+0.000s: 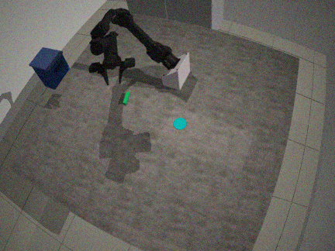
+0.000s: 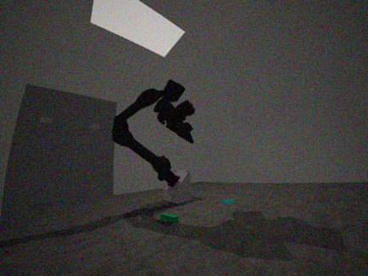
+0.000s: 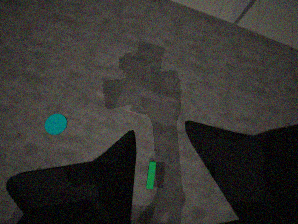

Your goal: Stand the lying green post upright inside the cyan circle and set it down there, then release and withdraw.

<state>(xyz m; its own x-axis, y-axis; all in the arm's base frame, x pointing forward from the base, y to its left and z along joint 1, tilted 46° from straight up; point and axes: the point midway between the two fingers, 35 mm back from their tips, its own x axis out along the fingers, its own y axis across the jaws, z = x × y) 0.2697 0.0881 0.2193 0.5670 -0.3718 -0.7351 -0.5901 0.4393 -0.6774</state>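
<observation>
The green post is 7 cm behind my gripper tip, 6 cm to the right of it and 25 cm below it. Also, from my gripper tip: cyan circle (8 cm behind, 24 cm to the left, 25 cm below).
</observation>
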